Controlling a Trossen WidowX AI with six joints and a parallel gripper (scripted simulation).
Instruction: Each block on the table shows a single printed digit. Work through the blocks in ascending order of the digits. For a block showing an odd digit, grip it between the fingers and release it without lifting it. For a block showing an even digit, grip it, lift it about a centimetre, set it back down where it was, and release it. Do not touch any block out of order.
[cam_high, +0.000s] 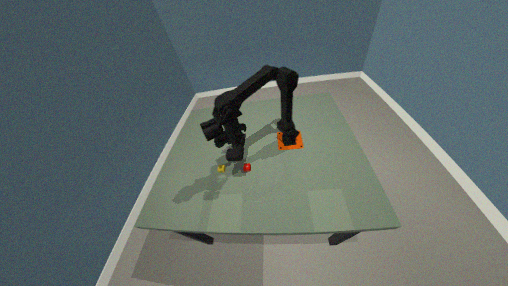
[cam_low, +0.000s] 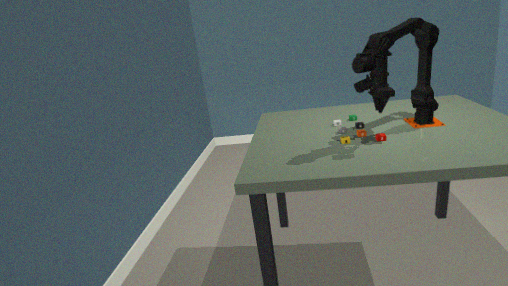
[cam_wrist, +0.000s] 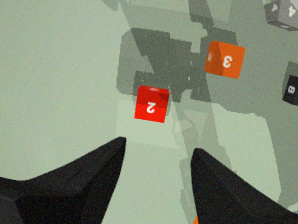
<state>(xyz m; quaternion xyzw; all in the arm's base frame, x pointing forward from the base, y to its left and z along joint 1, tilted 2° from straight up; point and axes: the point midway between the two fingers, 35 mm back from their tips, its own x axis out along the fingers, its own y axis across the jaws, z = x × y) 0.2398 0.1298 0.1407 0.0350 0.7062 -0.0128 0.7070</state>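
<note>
Right now my gripper tip is 100 mm above the red block and 10 mm to the right of it. Also, from my gripper tip: yellow block: 130 mm ahead, 100 mm below; orange block: 100 mm below, 60 mm to the right, 50 mm ahead; grey block: 130 mm to the right, 110 mm ahead, 100 mm below.
</note>
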